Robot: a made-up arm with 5 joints. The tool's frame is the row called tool. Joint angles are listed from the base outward. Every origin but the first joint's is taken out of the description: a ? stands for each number. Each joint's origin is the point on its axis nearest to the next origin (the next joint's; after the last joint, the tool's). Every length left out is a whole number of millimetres.
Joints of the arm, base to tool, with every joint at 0 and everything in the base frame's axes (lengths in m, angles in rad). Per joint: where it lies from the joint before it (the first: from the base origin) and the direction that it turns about. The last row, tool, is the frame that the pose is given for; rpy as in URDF.
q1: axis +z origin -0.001 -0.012 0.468
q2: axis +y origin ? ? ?
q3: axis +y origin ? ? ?
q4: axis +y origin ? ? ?
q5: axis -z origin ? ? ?
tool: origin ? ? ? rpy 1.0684 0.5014 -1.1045
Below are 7 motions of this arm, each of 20 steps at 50 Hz.
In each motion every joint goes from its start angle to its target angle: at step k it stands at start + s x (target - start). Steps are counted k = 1, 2, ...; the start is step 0. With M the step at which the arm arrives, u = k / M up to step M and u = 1 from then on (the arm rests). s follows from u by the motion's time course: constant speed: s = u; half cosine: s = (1 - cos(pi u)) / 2; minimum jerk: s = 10 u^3 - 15 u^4 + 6 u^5.
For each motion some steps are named. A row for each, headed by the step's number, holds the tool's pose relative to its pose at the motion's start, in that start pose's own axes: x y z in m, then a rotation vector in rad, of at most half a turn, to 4 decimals.
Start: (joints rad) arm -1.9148 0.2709 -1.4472 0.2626 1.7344
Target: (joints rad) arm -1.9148 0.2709 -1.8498 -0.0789 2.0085
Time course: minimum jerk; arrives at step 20
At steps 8, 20:
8: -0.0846 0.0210 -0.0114 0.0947 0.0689 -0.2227
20: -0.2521 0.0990 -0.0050 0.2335 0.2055 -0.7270

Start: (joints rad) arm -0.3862 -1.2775 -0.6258 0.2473 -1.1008
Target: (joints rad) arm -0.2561 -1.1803 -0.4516 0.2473 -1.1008
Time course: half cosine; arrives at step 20
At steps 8, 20:
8: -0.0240 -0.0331 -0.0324 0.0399 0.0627 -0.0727
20: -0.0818 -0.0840 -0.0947 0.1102 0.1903 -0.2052

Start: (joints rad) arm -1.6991 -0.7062 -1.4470 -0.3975 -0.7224
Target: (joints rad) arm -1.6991 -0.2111 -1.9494 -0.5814 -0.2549
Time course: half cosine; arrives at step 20
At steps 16, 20:
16: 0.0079 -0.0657 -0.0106 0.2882 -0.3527 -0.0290
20: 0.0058 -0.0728 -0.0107 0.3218 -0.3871 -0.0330

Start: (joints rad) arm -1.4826 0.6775 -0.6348 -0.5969 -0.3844
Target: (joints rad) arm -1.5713 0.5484 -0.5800 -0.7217 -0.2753
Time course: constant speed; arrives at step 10
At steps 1, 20:
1: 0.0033 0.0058 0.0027 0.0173 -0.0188 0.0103
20: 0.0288 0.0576 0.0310 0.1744 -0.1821 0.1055

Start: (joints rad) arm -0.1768 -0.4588 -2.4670 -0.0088 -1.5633
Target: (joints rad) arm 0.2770 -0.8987 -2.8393 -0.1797 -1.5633
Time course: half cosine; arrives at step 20
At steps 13, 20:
13: 0.0500 0.1414 0.4262 -0.1545 -0.7022 0.3131
20: -0.0219 0.1828 0.5859 -0.2614 -0.9673 0.3894

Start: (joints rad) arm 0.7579 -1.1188 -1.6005 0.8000 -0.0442
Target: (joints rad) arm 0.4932 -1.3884 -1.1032 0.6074 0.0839
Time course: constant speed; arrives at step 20
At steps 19, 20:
19: -0.0191 -0.0995 0.0572 -0.0980 -0.1824 0.1276
20: -0.0197 -0.1048 0.0614 -0.1025 -0.1921 0.1349

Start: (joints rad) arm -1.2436 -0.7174 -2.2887 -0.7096 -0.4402
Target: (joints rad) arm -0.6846 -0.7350 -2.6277 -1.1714 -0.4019
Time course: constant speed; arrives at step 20
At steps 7, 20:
7: 0.0884 0.0532 0.0484 0.1446 -0.2380 0.2160
20: 0.1889 0.1481 0.2103 0.2861 -0.6596 0.6880

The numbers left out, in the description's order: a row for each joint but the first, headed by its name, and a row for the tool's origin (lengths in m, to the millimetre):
q2: -0.027 0.03 0
q3: 0.018 0 0.222
q4: 0.085 0 -0.43
q5: 0.103 0 -0.116
tool: 0.029 -0.007 0

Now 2 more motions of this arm.
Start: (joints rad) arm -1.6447 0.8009 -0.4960 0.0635 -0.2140
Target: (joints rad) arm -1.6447 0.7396 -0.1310 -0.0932 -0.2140
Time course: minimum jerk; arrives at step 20
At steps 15, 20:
15: -0.0680 -0.1123 0.0672 -0.0898 -0.0032 -0.0964
20: -0.0771 -0.1238 0.0760 -0.1002 -0.0036 -0.1075

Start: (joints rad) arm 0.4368 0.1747 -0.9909 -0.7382 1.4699
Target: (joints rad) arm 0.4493 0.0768 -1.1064 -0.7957 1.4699
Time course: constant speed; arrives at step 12
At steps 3, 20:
3: -0.0227 -0.0033 -0.0181 0.0296 0.0425 -0.0437
20: -0.0950 -0.0055 -0.0681 0.1191 0.1690 -0.1755

